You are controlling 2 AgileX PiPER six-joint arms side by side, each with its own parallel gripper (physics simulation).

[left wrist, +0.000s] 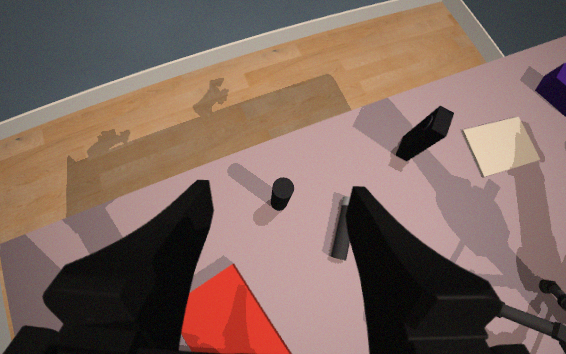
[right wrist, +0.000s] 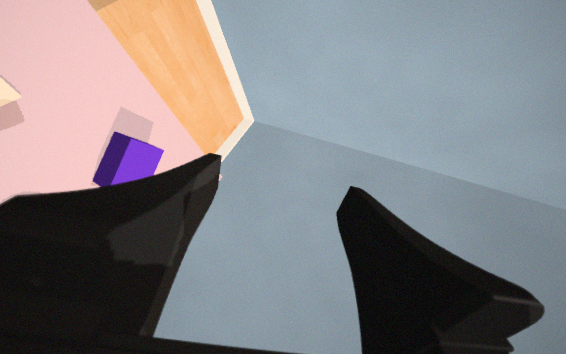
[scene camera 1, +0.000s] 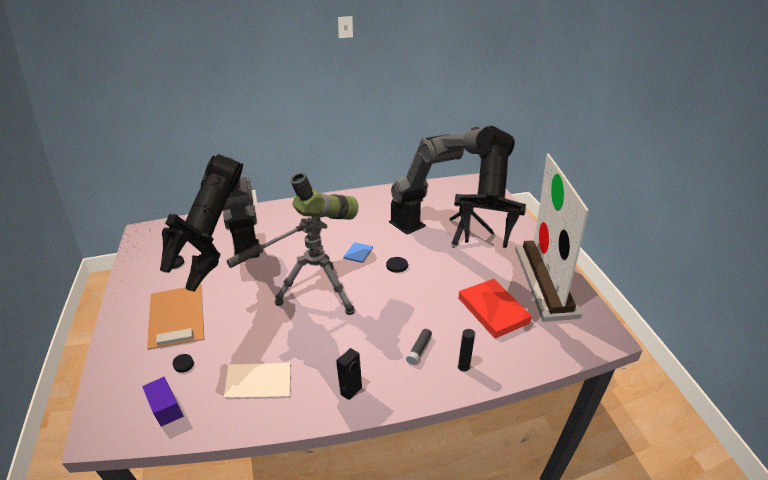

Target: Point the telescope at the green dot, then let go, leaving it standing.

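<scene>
The green telescope (scene camera 1: 339,207) stands upright on its grey tripod (scene camera 1: 313,243). Its barrel faces right in the picture, towards the board's side; exact aim cannot be told. Its handle (scene camera 1: 244,255) sticks out to the lower left. A tripod leg (left wrist: 530,320) shows at the left wrist view's lower right. The green dot (scene camera 1: 557,192) is high on the white board (scene camera 1: 573,217), above a red and a black dot. My left gripper (scene camera 1: 485,243) (left wrist: 280,198) is open and empty, between telescope and board. My right gripper (scene camera 1: 180,277) (right wrist: 284,186) is open and empty, left of the handle.
A red block (scene camera 1: 493,305) (left wrist: 225,315) lies before the board. A black cylinder (scene camera 1: 466,349) (left wrist: 282,192), a flashlight (scene camera 1: 419,345) and a black box (scene camera 1: 349,373) are near the front edge. A purple block (scene camera 1: 161,400) (right wrist: 132,160) is front left. Thin dark legs (scene camera 1: 483,222) stand behind my left gripper.
</scene>
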